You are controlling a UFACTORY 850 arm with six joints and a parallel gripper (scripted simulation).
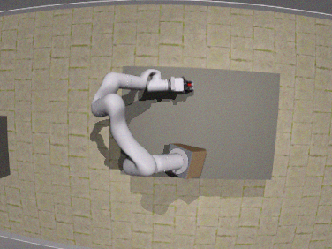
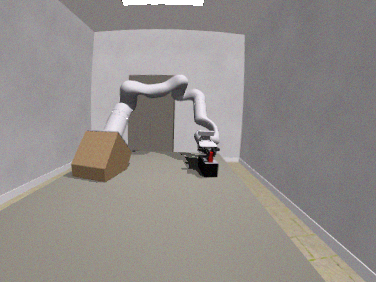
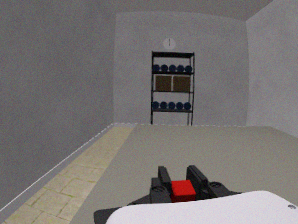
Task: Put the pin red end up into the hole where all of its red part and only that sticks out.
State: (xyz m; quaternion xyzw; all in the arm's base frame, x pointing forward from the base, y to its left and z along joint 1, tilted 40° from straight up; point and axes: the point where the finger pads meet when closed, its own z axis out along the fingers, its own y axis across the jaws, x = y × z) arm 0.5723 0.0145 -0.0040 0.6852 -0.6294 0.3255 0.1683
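Now: hand 2 cm above the pin. From my hand the other things lie so: block (1 cm behind, 6 cm to the left, 8 cm below).
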